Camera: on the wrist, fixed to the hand. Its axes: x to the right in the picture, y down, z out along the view.
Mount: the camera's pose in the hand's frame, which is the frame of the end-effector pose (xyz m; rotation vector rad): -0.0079 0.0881 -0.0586 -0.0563 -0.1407 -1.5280
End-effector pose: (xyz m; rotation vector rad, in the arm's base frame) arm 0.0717 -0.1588 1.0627 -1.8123 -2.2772 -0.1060
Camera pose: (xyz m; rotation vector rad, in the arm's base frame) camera 0.1665 -0.1574 1.1103 -0.2715 3.1026 0.2674
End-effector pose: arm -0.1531 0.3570 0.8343 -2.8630 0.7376 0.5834
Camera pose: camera -0.1828 0.2710 0.8888 -2.3862 -1.3873 0.4581
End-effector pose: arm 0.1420 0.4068 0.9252 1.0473 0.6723 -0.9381
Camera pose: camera 0.2148 0.4810 0.9467 0.2319 1.3879 -2.2272
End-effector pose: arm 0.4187 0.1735 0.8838 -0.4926 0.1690 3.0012
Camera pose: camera 0.4346 0.0784 0.8394 -0.2063 -0.2213 1.5216
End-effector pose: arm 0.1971 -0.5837 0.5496 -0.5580 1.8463 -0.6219
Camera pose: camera 0.1371 -0.5030 0.5157 -2.0005 1.0043 -1.4160
